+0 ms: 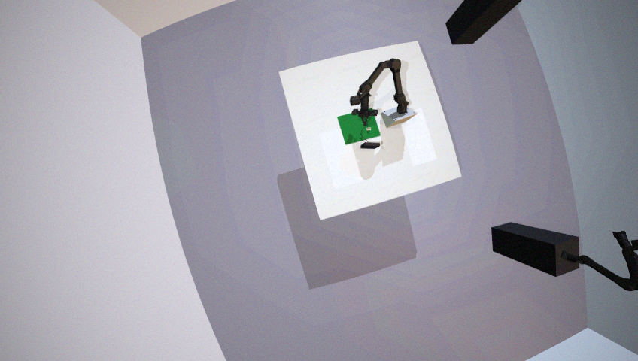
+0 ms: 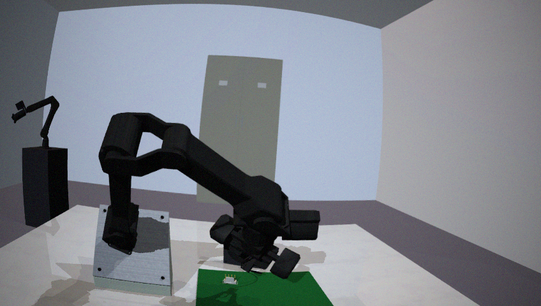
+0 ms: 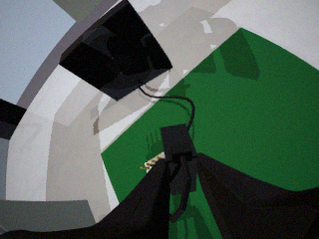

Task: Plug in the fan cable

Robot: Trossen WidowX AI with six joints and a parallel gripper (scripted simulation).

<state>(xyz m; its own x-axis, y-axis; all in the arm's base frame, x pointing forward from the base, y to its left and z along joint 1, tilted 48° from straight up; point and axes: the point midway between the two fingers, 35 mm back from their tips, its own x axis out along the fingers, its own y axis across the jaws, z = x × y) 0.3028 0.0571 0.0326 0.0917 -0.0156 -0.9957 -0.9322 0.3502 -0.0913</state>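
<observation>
Now: gripper tip 3 cm short of the green board and 10 cm above it. From my gripper tip the other things lie so: pale four-pin header 5 cm behind, 3 cm to the left, 9 cm below; black fan 2 cm behind, 17 cm to the left, 3 cm below; dark fan plug 1 cm below.
</observation>
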